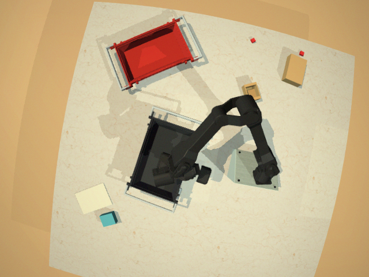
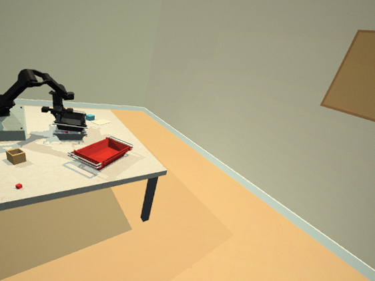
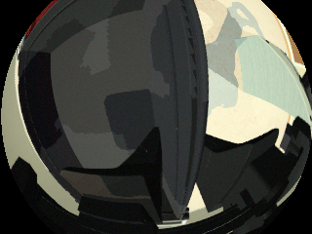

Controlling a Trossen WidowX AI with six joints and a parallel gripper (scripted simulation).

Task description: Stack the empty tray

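The black tray lies 80 mm ahead of my gripper tip, 20 mm to the right of it and 20 mm above it. From my gripper tip the other things lie so: cream flat pad: 390 mm ahead, 180 mm to the left, 90 mm below; then teal cube: 310 mm ahead, 250 mm to the left, 70 mm below; then wooden box: 260 mm behind, 310 mm to the right, 80 mm below.
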